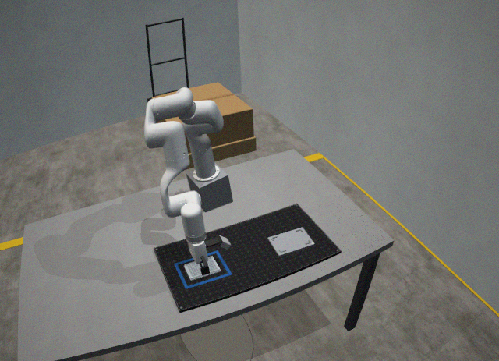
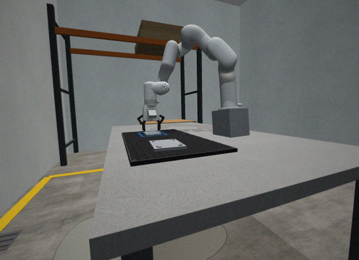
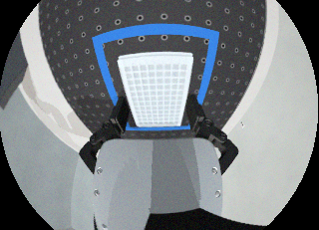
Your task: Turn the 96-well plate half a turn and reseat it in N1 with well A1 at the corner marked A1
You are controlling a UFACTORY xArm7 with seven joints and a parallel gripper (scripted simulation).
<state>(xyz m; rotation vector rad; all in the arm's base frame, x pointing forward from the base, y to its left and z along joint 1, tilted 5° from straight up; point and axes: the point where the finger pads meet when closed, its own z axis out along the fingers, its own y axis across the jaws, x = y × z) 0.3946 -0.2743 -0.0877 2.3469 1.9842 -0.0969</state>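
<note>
The white 96-well plate is 2 cm below my hand. Round my hand: plate nest N1 (38 cm to the left, 9 cm ahead, 2 cm below).
</note>
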